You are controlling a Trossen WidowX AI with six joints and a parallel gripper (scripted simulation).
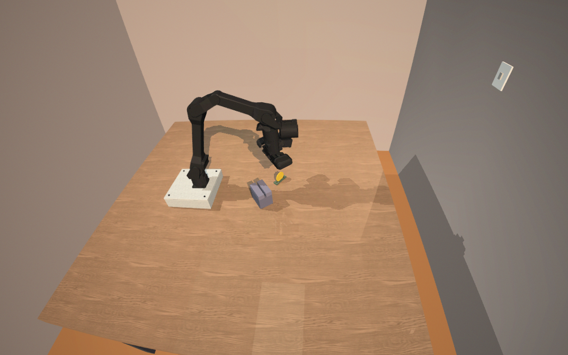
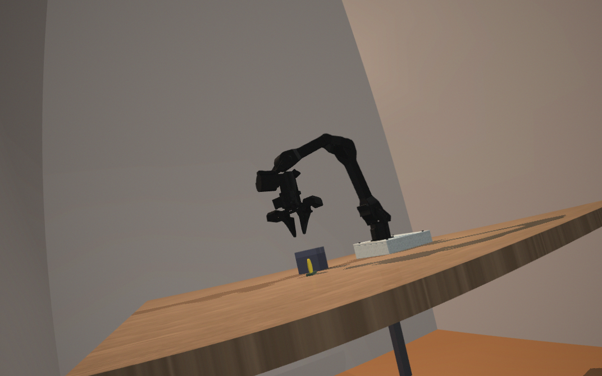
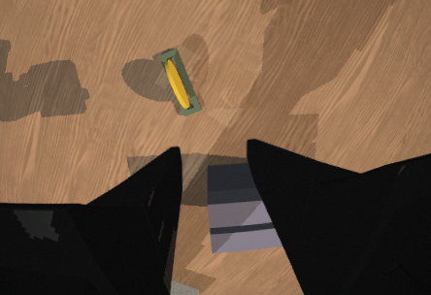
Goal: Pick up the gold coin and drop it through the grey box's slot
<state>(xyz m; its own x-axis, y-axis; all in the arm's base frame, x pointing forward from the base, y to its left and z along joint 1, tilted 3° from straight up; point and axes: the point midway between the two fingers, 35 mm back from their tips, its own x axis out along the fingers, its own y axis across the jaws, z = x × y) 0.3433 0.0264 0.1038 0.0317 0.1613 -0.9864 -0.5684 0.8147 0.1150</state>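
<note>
Now: gripper tip 1 cm short of the gold coin, 4 cm to the right of it and 10 cm above it.
</note>
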